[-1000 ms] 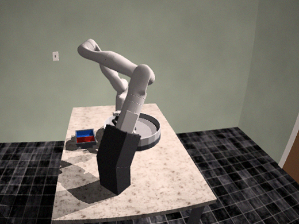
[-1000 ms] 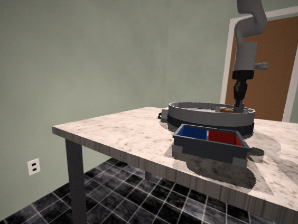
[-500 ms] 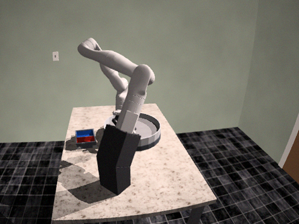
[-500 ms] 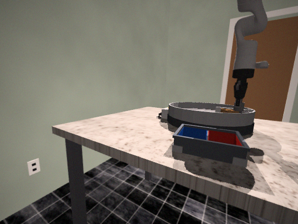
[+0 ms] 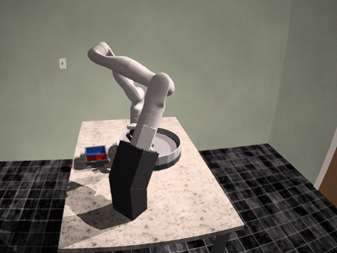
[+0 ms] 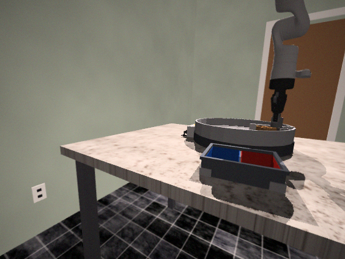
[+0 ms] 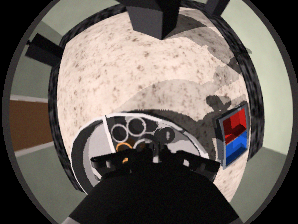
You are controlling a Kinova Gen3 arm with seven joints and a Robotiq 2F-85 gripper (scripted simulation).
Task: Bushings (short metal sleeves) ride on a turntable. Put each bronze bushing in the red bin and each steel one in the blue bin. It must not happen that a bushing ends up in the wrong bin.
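Right now the bin tray is 25 cm to the left of my hand, 11 cm below it and 11 cm ahead of it. Round my hand: turntable 13 cm ahead, 11 cm to the right, 8 cm below.
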